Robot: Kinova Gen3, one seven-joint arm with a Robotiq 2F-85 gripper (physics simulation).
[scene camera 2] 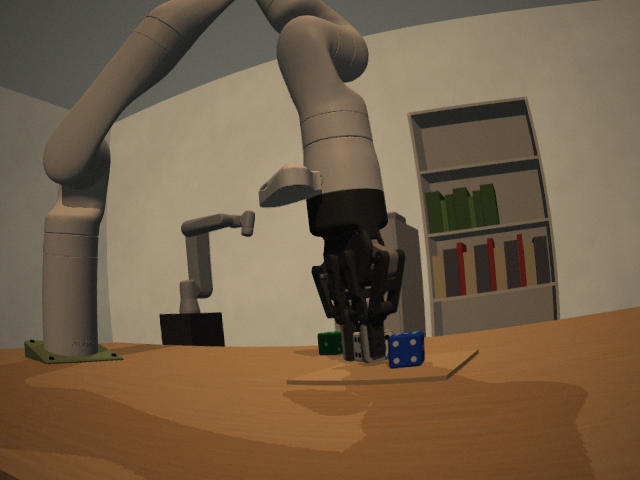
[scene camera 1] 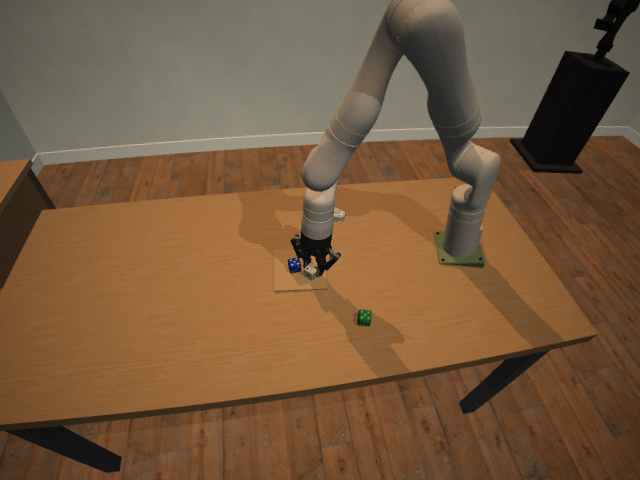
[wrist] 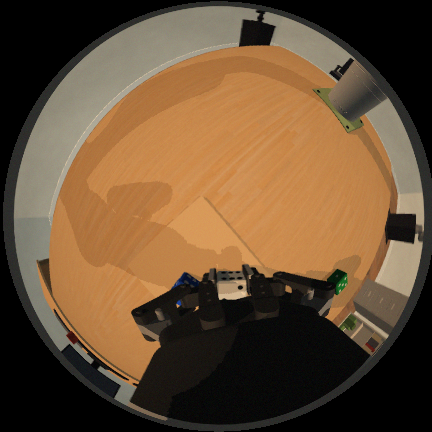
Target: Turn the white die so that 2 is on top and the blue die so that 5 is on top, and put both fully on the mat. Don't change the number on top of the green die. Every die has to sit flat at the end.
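Note:
My gripper [scene camera 1: 311, 272] [scene camera 2: 363, 353] [wrist: 229, 273] points down, shut on the white die [scene camera 1: 309, 271] [scene camera 2: 357, 346] [wrist: 232, 287] low over the mat [scene camera 1: 284, 284] [scene camera 2: 330, 375] [wrist: 202, 217]. Whether the die touches the mat is unclear. Its side towards the wrist camera shows six pips; its top shows one pip, the rest hidden by the gripper. The blue die [scene camera 1: 294, 265] [scene camera 2: 406, 349] [wrist: 188, 280] sits flat on the mat, close to the fingers, 4 on a side; its top looks like 5. The green die [scene camera 1: 364, 317] [scene camera 2: 329, 343] [wrist: 338, 282] sits flat on the table, apparently 5 up.
The arm's green base plate [scene camera 1: 460, 261] [scene camera 2: 72, 356] [wrist: 322, 96] is bolted at the table's right side in scene camera 1. A second robot on a black stand [scene camera 1: 573, 111] [scene camera 2: 191, 329], and a bookshelf [scene camera 2: 480, 229], stand beyond the table.

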